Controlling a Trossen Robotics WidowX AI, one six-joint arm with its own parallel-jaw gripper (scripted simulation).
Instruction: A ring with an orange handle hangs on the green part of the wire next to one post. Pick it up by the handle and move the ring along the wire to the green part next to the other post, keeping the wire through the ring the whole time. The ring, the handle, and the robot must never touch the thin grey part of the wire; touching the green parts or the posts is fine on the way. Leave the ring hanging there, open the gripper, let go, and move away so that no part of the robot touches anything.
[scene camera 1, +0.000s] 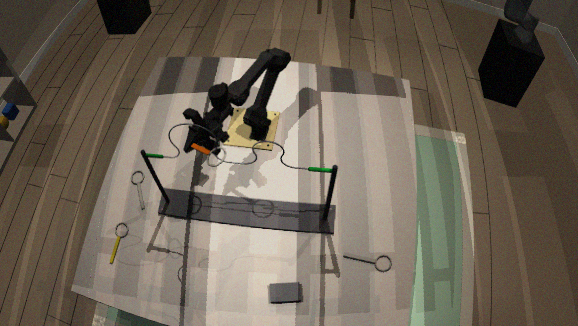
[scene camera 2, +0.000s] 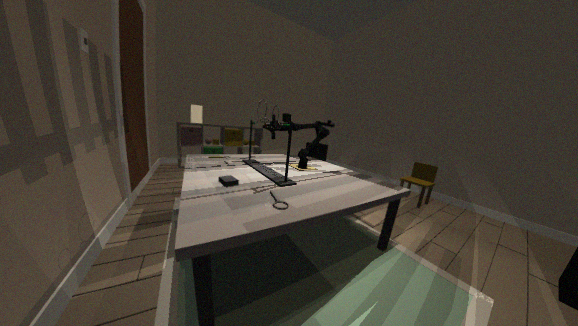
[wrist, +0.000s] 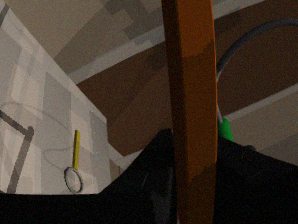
my gripper: holds an orange-handled ring
